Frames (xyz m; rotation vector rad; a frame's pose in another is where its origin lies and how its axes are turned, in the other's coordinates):
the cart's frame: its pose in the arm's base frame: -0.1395 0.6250 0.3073 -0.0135 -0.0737 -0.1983
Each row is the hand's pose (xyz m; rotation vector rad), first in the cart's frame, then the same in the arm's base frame.
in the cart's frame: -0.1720 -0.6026 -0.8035 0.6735 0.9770 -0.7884
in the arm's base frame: -0.3689 0.0514 -0.5031 0.7907 0.8457 -0.9366
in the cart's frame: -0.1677 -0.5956 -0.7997 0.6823 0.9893 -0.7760
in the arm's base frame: -0.3636 0.0575 -0.4990 0.8001 0.8571 -0.9234
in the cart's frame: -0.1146 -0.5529 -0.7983 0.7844 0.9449 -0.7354
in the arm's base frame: -0.3033 0.0890 -0.4939 0.8960 0.8023 -0.8781
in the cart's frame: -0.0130 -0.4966 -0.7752 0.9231 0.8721 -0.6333
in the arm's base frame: -0.1945 0.1247 -0.4637 1.0223 0.7150 -0.7697
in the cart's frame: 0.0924 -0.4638 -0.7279 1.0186 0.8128 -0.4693
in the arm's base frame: -0.0884 0.1371 -0.4088 1.1030 0.6450 -0.6019
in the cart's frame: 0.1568 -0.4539 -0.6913 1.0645 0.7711 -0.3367
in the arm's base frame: -0.0261 0.1350 -0.3676 1.1373 0.5980 -0.4680
